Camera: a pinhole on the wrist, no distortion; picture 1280 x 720 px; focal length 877.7 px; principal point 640.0 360.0 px. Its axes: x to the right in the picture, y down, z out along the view. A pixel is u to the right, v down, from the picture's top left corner.
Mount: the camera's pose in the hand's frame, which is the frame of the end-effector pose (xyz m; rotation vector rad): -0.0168 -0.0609 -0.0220 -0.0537 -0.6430 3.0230
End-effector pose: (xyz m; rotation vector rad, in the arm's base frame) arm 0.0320 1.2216 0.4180 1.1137 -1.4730 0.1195
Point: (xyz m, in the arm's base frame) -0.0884 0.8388 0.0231
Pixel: 790 455
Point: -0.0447 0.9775 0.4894
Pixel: outside the picture
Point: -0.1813 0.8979 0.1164
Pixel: 774 225
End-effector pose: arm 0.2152 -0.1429 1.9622 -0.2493 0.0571 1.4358
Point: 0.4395 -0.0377 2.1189
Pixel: 104 678
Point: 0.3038 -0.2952 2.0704
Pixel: outside the picture
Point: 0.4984 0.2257 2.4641
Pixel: 126 335
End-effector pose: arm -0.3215 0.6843 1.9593 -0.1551 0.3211 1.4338
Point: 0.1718 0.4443 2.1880
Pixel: outside the picture
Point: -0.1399 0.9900 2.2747
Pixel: 122 55
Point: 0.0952 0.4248 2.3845
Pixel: 1124 644
